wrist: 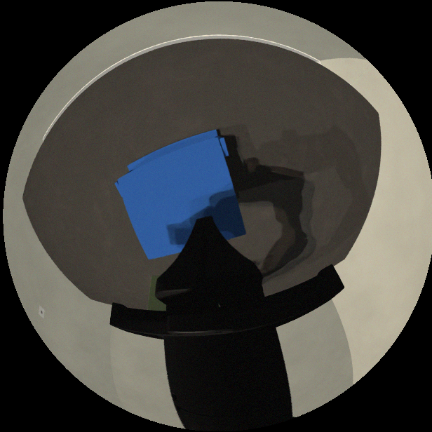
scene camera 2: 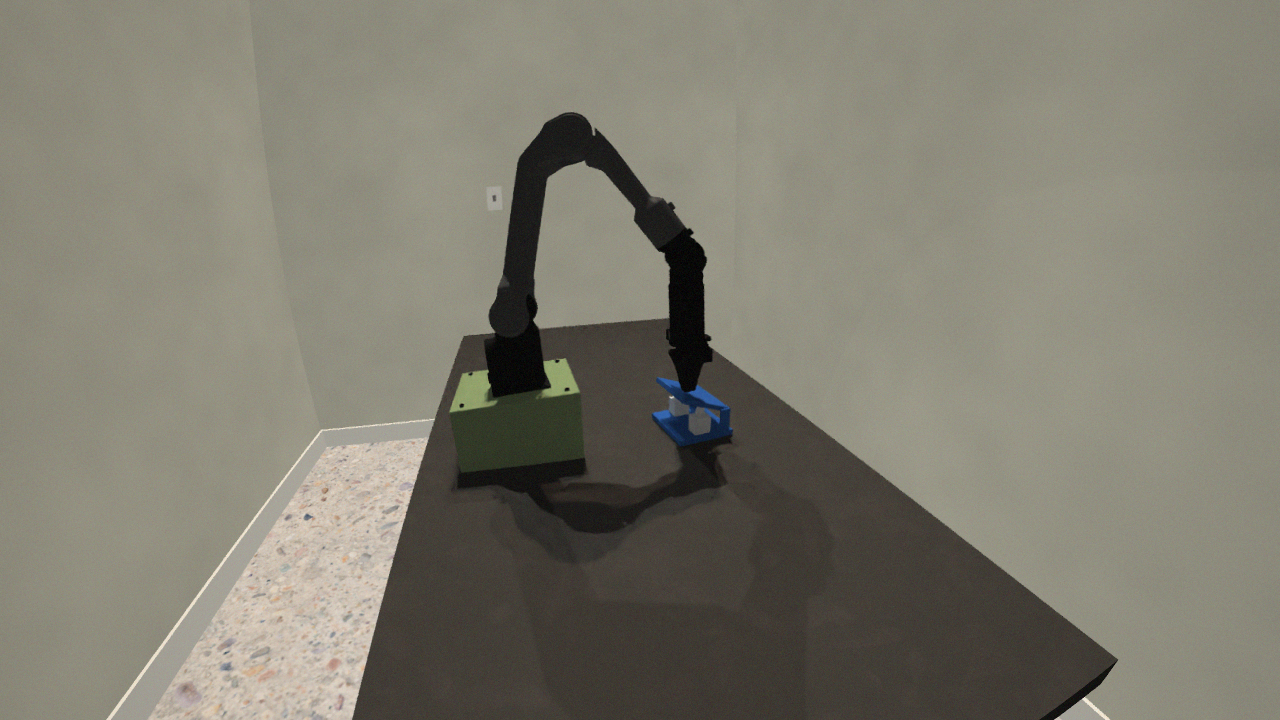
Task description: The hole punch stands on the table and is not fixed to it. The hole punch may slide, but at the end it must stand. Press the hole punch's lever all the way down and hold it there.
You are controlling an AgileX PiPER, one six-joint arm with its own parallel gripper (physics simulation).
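The blue hole punch stands upright with its base flat on the table. Its blue lever slopes, its hinged end low at the right in the scene view and its free end raised on the side toward the arm's base. Two white blocks show between lever and base in the scene view. My gripper is shut and points down at the lever's top, nearer the free end than the hinge. I cannot tell whether the tips touch the lever. In the wrist view the fingers hide part of the free edge.
The dark table carries a green box under the arm's base, left of the hole punch in the scene view. The table's long right edge runs behind the hole punch. The arm's shadow falls on the table and lever.
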